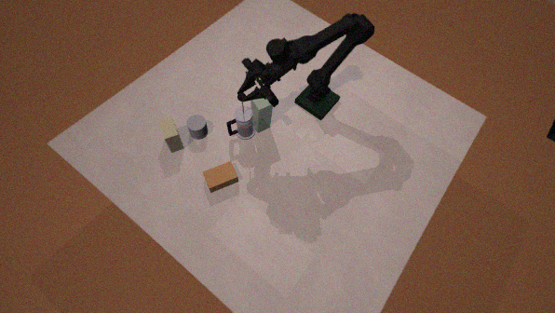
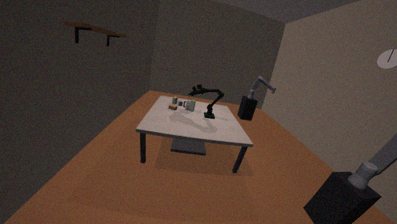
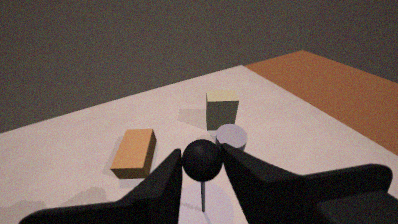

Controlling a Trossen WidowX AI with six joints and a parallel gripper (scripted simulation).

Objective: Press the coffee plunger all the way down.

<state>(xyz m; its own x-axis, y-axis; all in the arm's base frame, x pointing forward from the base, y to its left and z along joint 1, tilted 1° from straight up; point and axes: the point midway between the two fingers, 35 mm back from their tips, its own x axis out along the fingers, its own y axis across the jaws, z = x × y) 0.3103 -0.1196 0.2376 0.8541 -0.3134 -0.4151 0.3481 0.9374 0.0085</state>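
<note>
Right now the coffee press is 120 mm below my gripper tip. Also, from my gripper tip: pale green box: 160 mm below, 80 mm behind, 30 mm to the left; yellow-green box: 200 mm ahead, 190 mm below, 170 mm to the right.
</note>
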